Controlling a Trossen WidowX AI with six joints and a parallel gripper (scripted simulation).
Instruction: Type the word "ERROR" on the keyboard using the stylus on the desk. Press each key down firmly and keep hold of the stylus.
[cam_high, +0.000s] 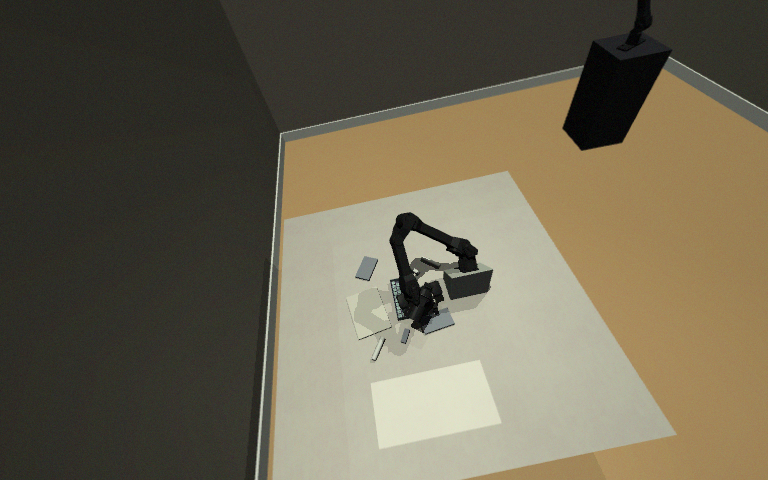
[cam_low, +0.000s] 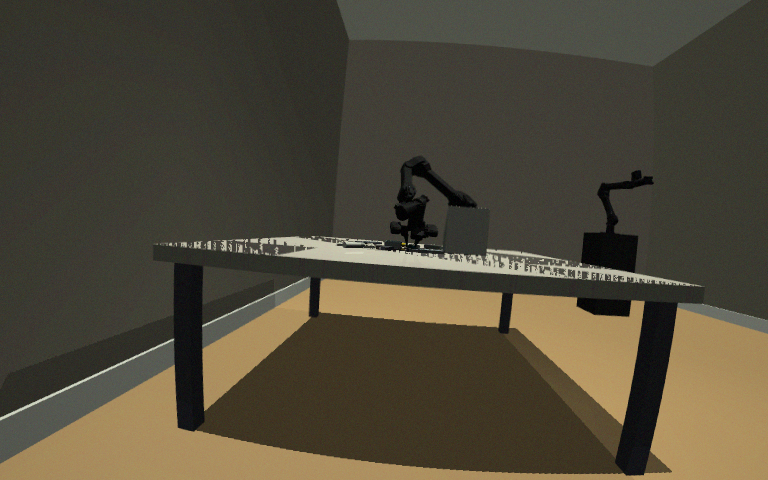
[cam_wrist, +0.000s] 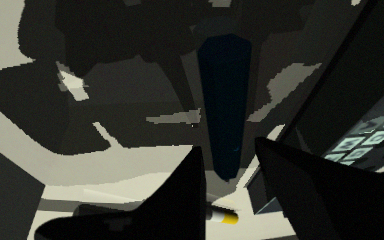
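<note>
The blue stylus is 2 cm to the right of my gripper tip. The rest, counted from my gripper tip: grey block: 6 cm behind, 13 cm to the left; then notepad: 22 cm ahead, 4 cm to the left, 1 cm below.
</note>
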